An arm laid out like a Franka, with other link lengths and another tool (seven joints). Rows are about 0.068 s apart.
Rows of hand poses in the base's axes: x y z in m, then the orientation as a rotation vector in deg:
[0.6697, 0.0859, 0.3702, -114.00, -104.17, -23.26]
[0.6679, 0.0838, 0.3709, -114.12, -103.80, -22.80]
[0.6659, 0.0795, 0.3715, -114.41, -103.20, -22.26]
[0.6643, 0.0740, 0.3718, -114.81, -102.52, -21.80]
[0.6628, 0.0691, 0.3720, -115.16, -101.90, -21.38]
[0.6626, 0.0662, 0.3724, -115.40, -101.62, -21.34]
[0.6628, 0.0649, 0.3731, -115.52, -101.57, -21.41]
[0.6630, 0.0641, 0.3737, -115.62, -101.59, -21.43]
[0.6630, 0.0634, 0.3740, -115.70, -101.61, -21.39]
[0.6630, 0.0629, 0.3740, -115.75, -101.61, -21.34]
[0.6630, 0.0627, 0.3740, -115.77, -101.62, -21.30]
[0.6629, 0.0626, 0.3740, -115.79, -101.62, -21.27]
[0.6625, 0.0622, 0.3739, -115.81, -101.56, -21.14]
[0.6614, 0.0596, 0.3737, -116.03, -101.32, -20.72]
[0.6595, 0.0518, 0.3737, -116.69, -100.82, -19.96]
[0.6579, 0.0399, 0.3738, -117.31, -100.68, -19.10]
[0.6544, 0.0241, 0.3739, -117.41, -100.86, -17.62]
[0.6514, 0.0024, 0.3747, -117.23, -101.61, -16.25]
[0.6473, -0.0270, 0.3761, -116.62, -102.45, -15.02]
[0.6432, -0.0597, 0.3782, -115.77, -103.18, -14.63]
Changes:
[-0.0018, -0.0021, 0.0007, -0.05, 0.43, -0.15]
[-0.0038, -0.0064, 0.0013, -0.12, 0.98, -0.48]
[-0.0054, -0.0119, 0.0016, -0.19, 1.49, -0.92]
[-0.0069, -0.0168, 0.0018, -0.25, 1.95, -1.32]
[-0.0071, -0.0197, 0.0022, -0.27, 2.04, -1.57]
[-0.0069, -0.0210, 0.0029, -0.29, 1.99, -1.67]
[-0.0067, -0.0218, 0.0035, -0.35, 1.93, -1.72]
[-0.0067, -0.0225, 0.0038, -0.42, 1.92, -1.75]
[-0.0067, -0.0230, 0.0038, -0.47, 1.94, -1.77]
[-0.0067, -0.0232, 0.0038, -0.51, 1.95, -1.77]
[-0.0068, -0.0233, 0.0038, -0.53, 1.96, -1.77]
[-0.0072, -0.0237, 0.0037, -0.56, 2.06, -1.79]
[-0.0083, -0.0263, 0.0035, -0.74, 2.36, -1.95]
[-0.0102, -0.0341, 0.0035, -1.18, 2.86, -2.41]
[-0.0118, -0.0460, 0.0036, -1.83, 3.23, -2.68]
[-0.0153, -0.0618, 0.0037, -2.57, 3.97, -2.42]
[-0.0183, -0.0835, 0.0045, -3.39, 4.42, -1.77]
[-0.0224, -0.1129, 0.0059, -3.94, 4.88, -0.86]
[-0.0265, -0.1456, 0.0080, -3.96, 5.00, -0.01]

